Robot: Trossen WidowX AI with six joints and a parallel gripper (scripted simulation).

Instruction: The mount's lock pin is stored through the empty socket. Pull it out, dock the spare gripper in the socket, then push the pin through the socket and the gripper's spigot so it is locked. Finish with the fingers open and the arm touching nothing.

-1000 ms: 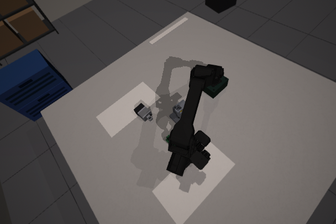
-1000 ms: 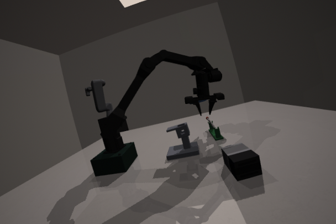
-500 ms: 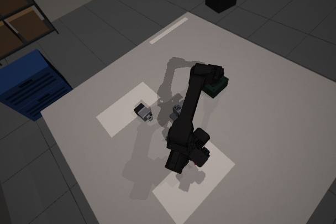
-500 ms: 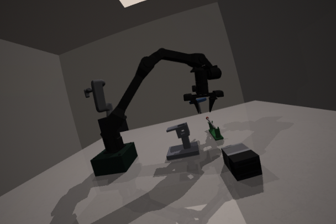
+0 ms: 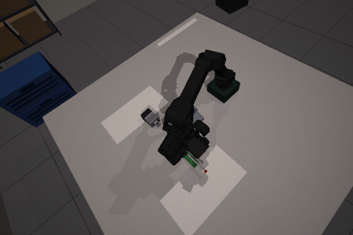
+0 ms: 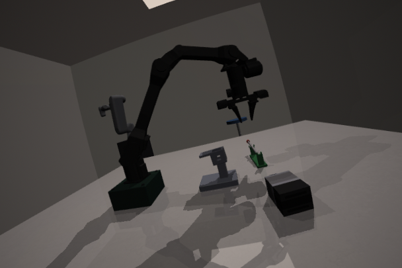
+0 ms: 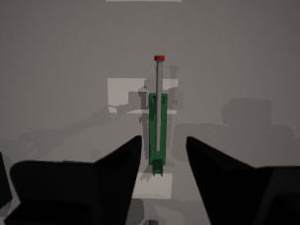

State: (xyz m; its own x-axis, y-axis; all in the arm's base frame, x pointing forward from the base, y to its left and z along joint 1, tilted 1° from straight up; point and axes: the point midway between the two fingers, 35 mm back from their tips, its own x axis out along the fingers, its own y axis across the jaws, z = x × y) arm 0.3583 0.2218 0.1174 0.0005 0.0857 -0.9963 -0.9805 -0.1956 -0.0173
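The green stand lies 120 mm below my gripper tip, 40 mm to the right of it and 10 mm ahead of it. The rest, counted from my gripper tip: spare gripper: 290 mm to the right, 120 mm below, 60 mm ahead; grey mount: 170 mm to the right, 100 mm behind, 90 mm below.
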